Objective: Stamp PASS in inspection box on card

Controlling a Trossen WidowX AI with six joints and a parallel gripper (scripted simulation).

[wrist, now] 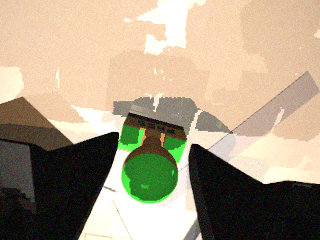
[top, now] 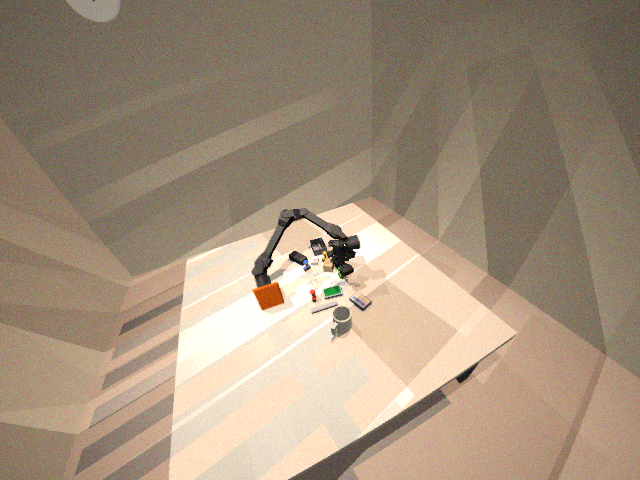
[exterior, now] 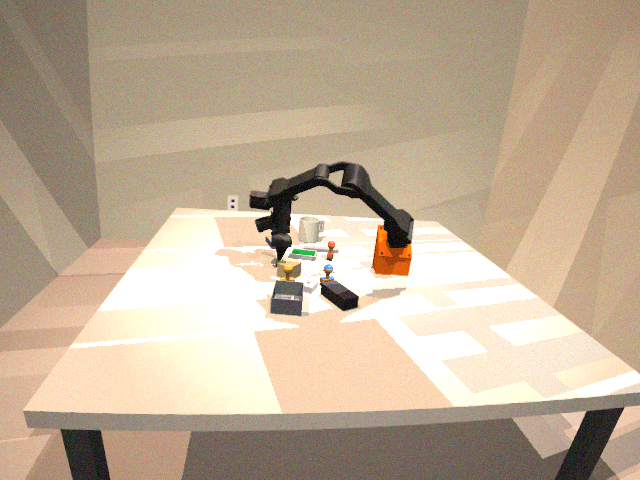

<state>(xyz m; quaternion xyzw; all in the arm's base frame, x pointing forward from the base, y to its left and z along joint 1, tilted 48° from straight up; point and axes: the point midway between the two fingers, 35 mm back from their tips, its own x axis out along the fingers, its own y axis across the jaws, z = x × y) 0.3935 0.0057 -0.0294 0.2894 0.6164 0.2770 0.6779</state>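
My gripper tip is right at the green-knobbed stamp. The rest, counted from my gripper tip: yellow-knobbed stamp (2 cm behind, 16 cm to the left, 1 cm below); pale card (12 cm behind, 4 cm to the left, 3 cm below); green ink pad (9 cm behind, 8 cm to the right, 2 cm below).
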